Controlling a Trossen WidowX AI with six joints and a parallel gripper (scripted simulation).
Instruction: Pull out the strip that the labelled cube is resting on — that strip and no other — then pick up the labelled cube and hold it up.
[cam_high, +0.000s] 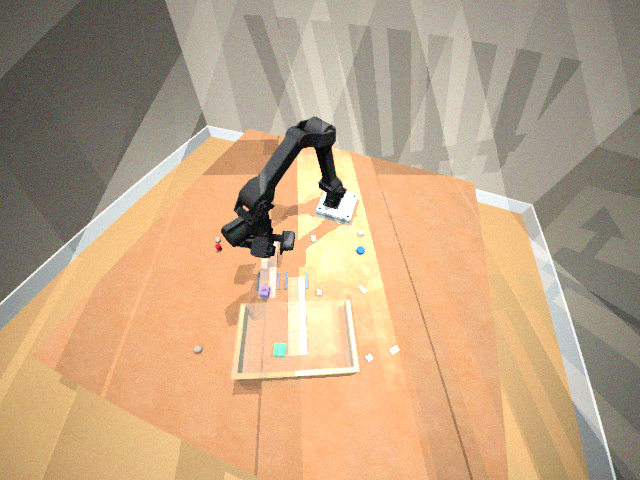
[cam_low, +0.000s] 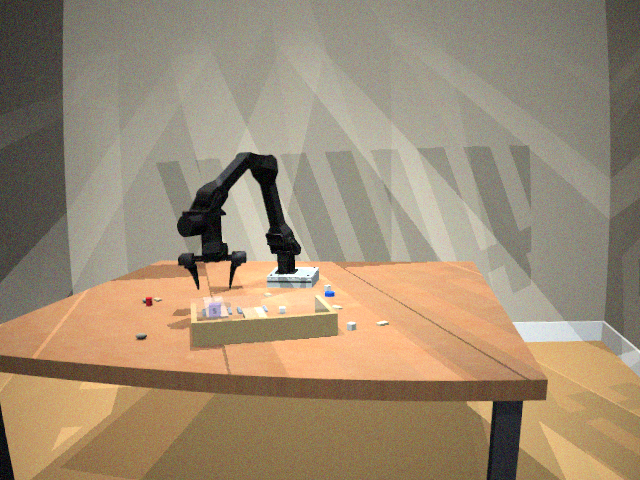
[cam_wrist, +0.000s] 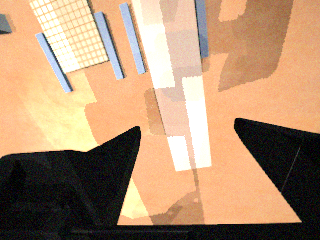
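My gripper tip is 20 mm short of the pale pink strip, 10 mm to the right of it and 50 mm above it. Round my gripper tip: red piece 30 mm ahead, 190 mm to the right, 40 mm below; then purple cube 120 mm ahead, 50 mm to the left, 30 mm below; then blue piece 160 mm behind, 300 mm to the left, 40 mm below.
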